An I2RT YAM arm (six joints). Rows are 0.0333 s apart.
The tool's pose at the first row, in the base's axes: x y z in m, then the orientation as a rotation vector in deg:
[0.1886, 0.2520, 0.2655, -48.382, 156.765, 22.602]
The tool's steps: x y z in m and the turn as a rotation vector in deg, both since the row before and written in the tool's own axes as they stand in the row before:
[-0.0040, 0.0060, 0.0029, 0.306, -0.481, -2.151]
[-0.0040, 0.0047, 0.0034, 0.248, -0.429, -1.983]
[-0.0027, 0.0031, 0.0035, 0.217, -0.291, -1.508]
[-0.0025, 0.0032, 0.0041, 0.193, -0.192, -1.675]
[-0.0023, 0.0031, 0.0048, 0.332, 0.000, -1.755]
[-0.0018, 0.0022, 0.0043, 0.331, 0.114, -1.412]
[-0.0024, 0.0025, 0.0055, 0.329, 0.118, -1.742]
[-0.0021, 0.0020, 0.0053, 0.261, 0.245, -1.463]
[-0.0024, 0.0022, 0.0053, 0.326, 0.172, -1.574]
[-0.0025, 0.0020, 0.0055, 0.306, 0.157, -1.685]
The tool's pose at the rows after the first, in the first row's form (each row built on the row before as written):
[0.1888, 0.2598, 0.2651, -50.955, 155.161, 21.900]
[0.1896, 0.2667, 0.2640, -53.308, 153.661, 21.293]
[0.1903, 0.2717, 0.2621, -55.083, 152.528, 20.778]
[0.1908, 0.2769, 0.2596, -57.106, 151.367, 20.220]
[0.1913, 0.2821, 0.2564, -59.252, 150.292, 19.376]
[0.1918, 0.2862, 0.2533, -60.993, 149.499, 18.560]
[0.1927, 0.2912, 0.2493, -63.141, 148.482, 17.668]
[0.1937, 0.2956, 0.2453, -65.000, 147.732, 16.868]
[0.1946, 0.3003, 0.2414, -66.932, 146.815, 15.991]
[0.1957, 0.3050, 0.2373, -68.988, 145.788, 15.120]

